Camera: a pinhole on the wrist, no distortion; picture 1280 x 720 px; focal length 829.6 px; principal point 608.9 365.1 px. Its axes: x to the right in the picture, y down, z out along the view. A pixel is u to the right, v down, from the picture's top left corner.
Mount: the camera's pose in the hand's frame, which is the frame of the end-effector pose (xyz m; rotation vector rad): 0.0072 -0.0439 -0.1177 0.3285 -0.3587 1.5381
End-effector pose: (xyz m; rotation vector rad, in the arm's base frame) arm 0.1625 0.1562 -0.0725 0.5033 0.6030 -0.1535
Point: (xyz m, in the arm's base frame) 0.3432 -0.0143 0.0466
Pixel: 987 178
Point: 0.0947 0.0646 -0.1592
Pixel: 168 457
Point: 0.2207 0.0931 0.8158
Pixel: outside the picture
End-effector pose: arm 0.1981 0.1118 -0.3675 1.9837 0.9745 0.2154
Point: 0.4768 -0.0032 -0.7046
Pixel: 942 58
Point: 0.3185 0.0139 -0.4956
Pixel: 1134 250
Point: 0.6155 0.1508 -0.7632
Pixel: outside the picture
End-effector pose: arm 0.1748 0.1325 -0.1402 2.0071 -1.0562 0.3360
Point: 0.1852 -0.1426 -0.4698
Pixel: 891 399
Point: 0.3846 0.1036 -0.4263
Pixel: 349 398
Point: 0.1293 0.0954 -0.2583
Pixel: 1119 691
